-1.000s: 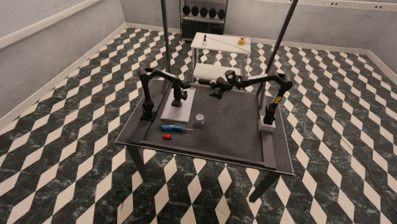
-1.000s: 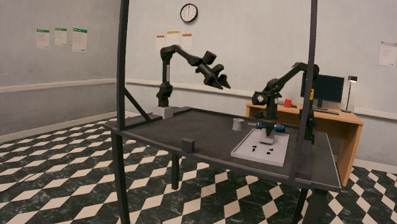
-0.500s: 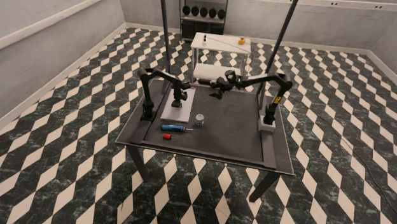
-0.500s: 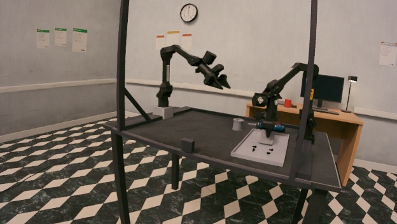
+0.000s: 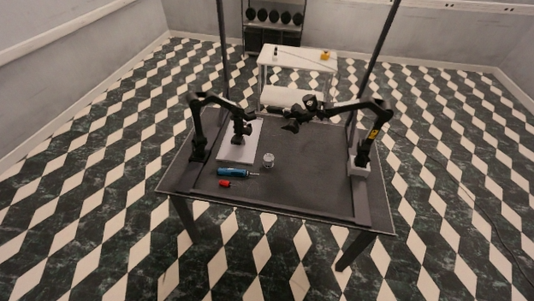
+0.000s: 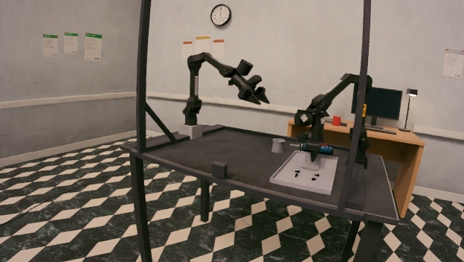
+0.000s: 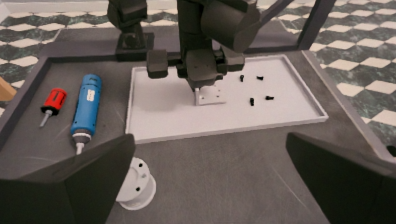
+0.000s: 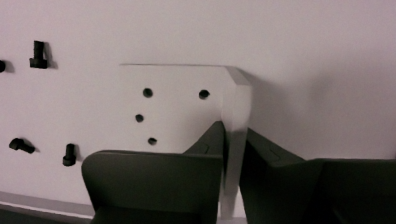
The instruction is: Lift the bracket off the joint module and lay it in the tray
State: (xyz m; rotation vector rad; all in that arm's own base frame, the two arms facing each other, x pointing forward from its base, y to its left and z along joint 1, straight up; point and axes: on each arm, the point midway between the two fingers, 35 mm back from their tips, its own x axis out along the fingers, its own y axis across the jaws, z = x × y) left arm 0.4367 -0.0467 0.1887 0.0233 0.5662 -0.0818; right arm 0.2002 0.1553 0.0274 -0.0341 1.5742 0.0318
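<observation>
The white bracket is 4 cm below my right hand and 3 cm behind it. The rest, counted from my right hand: grey tray 6 cm behind, 5 cm below; small red part 31 cm ahead, 4 cm below, 2 cm to the right; joint module 19 cm to the left, 14 cm ahead, 3 cm below.
</observation>
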